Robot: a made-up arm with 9 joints.
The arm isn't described. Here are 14 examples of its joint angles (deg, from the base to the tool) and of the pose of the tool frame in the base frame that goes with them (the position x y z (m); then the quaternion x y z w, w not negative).
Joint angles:
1: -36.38 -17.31 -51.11 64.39 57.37 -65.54 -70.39 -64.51 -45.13
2: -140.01 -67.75 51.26 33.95 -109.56 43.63 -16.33 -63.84 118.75
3: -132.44 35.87 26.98 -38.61 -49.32 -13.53 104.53 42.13 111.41
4: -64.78 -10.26 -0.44 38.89 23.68 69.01 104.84 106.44 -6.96
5: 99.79 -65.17 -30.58 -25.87 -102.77 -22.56 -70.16 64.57 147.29
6: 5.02 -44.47 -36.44 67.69 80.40 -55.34 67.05 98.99 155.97
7: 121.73 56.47 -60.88 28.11 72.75 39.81 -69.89 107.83 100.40
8: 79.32 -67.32 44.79 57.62 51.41 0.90 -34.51 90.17 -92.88
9: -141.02 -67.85 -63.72 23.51 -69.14 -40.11 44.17 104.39 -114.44
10: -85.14 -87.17 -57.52 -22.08 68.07 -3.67 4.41 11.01 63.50
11: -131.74 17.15 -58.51 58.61 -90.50 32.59 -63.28 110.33 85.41
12: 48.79 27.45 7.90 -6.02 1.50 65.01 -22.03 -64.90 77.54
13: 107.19 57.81 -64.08 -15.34 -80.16 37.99 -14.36 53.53 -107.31
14: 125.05 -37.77 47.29 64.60 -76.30 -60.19 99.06 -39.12 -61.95
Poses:
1: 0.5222 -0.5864 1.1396 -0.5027 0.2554 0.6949 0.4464
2: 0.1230 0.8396 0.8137 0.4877 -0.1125 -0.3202 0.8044
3: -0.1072 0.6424 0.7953 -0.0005 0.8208 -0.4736 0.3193
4: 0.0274 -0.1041 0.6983 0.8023 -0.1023 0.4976 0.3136
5: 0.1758 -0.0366 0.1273 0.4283 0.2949 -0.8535 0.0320
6: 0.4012 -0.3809 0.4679 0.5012 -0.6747 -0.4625 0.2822
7: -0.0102 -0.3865 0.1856 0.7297 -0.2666 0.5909 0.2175
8: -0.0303 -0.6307 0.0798 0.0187 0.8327 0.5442 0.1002
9: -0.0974 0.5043 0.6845 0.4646 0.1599 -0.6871 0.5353
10: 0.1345 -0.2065 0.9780 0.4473 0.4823 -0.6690 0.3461
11: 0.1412 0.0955 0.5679 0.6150 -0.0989 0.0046 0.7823
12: 0.3108 0.0067 0.2863 -0.0982 -0.9287 -0.2037 0.2938
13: -0.3018 0.0576 0.2012 0.7886 0.1484 0.2598 0.5372
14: 0.0853 0.1828 -0.3773 -0.0068 -0.6473 0.0591 0.7599
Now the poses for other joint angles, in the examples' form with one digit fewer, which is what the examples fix.
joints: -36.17 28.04 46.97 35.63 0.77 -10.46 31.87 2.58 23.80
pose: 0.017 0.102 0.657 0.297 -0.799 -0.314 0.418
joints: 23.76 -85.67 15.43 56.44 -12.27 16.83 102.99 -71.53 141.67
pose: 0.098 -0.805 0.121 -0.640 -0.390 -0.041 0.661
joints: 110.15 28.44 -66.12 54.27 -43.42 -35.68 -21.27 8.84 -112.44
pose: -0.234 0.016 0.120 0.488 0.150 0.444 0.736
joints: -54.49 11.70 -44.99 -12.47 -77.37 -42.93 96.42 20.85 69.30
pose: 0.411 -0.111 0.716 -0.260 -0.802 -0.426 0.328
